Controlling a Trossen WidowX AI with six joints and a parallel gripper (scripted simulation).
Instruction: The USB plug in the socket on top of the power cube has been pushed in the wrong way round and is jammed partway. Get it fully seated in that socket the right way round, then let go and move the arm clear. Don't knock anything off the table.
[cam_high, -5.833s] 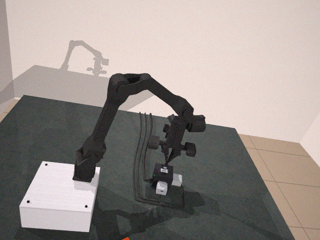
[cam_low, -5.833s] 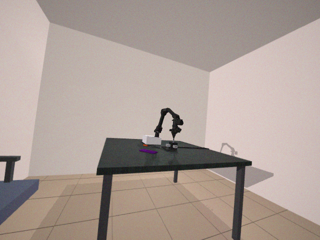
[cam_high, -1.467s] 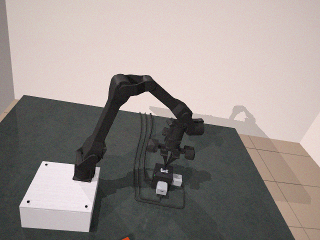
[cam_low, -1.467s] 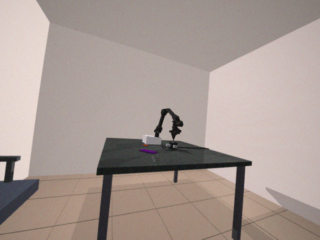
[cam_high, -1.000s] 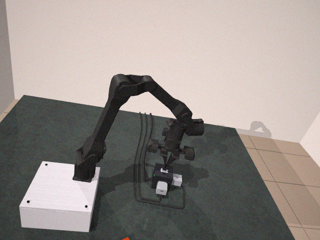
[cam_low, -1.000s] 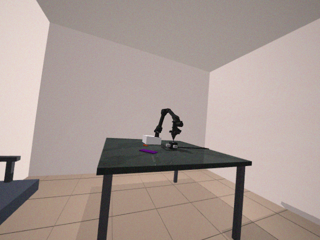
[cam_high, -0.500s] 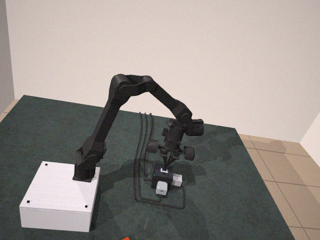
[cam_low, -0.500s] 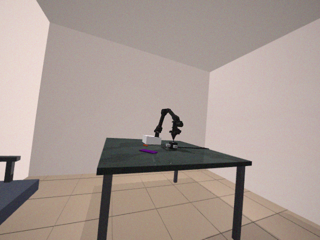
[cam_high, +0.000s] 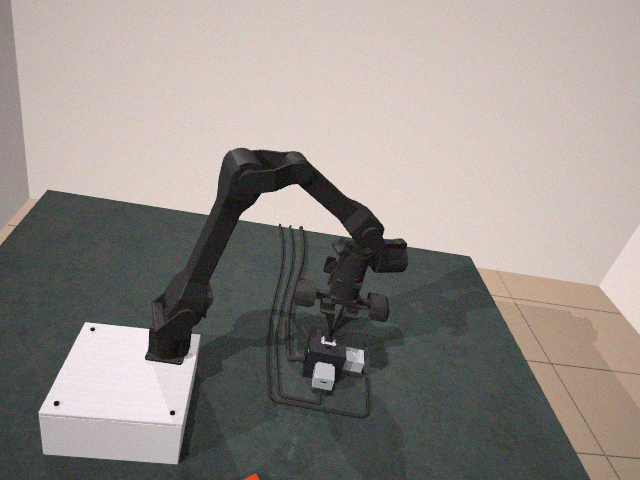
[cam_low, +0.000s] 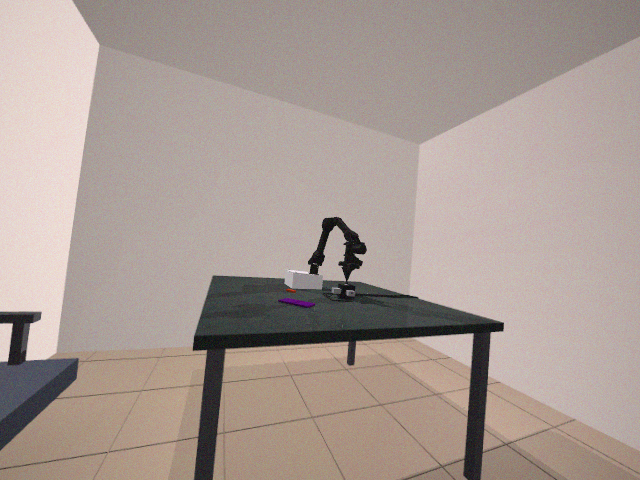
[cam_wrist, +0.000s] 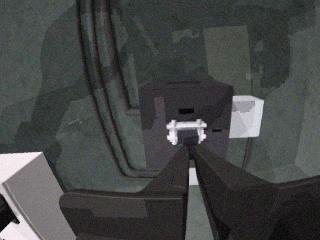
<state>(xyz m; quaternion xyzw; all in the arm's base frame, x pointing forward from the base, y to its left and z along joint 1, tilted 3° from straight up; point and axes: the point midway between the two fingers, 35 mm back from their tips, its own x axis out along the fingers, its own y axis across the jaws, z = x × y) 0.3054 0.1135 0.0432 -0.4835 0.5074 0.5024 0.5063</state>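
My gripper tip is 1 cm above the dark USB plug. Also, from my gripper tip: white socket 4 cm below; then small orange piece 13 cm behind, 30 cm to the right, 10 cm below; then purple bar 18 cm ahead, 33 cm to the right, 10 cm below.
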